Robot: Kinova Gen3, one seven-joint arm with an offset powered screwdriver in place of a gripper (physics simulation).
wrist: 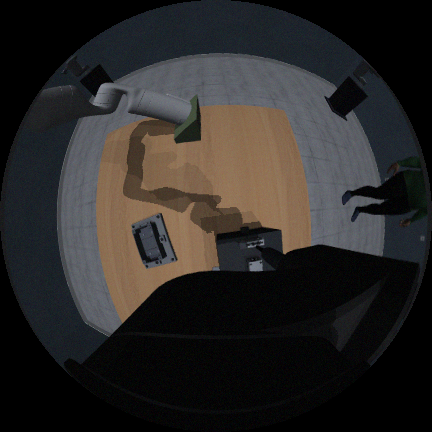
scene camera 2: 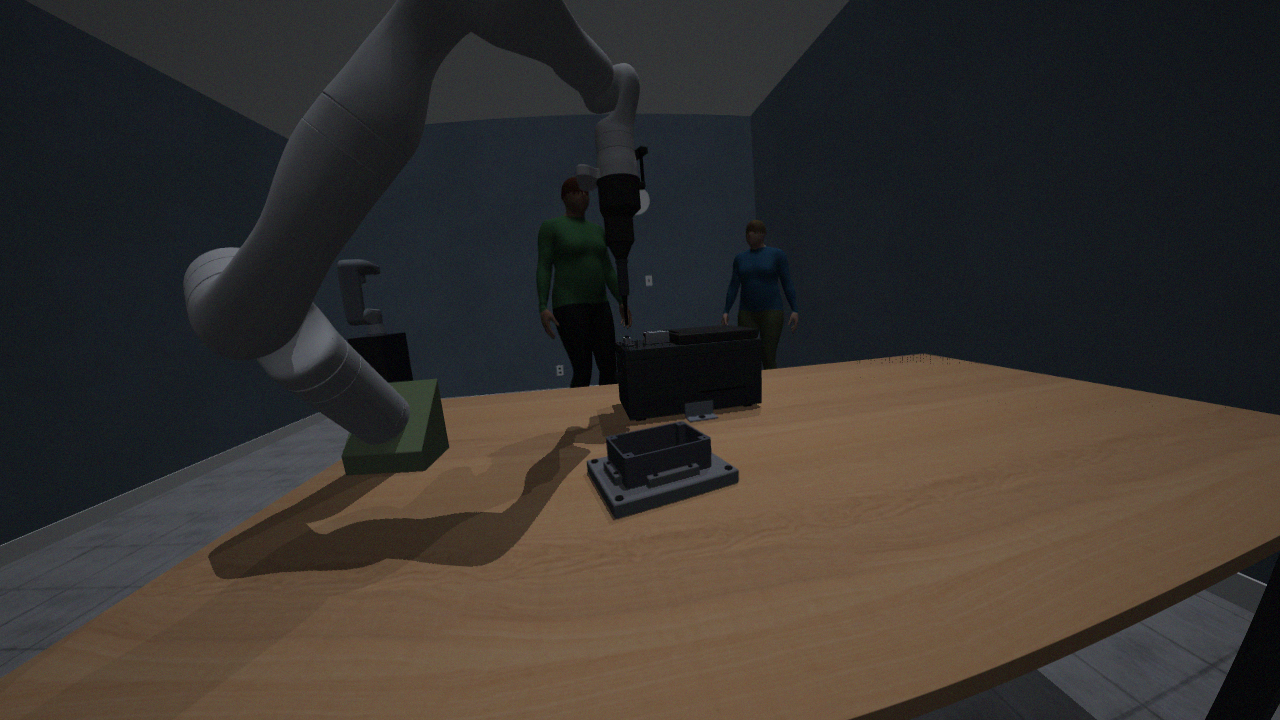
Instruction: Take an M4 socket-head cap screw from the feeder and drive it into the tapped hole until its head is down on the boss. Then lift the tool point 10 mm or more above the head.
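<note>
The black screw feeder [scene camera 2: 691, 377] [wrist: 231, 252] stands towards the back of the table. Small light fittings show on its top. My screwdriver [scene camera 2: 626, 321] [wrist: 258, 247] points down, its tip a little above the feeder's left end in the scene view and close to the row of small fittings [wrist: 255, 242] in the wrist view. Whether a screw sits on the tip is too small and dark to tell. The grey workpiece [scene camera 2: 659, 492] [wrist: 171, 249], a flat plate with an open box-shaped housing on it, lies in front of the feeder. I cannot tell which of its holes is the tapped one.
A small grey bracket [scene camera 2: 701, 412] [wrist: 216, 268] is at the feeder's front foot. The green wedge-shaped arm mount [scene camera 2: 429, 429] [wrist: 188, 132] stands at the table's edge. Two people, one in green [scene camera 2: 577, 259] and one in blue [scene camera 2: 759, 279], stand beyond the table.
</note>
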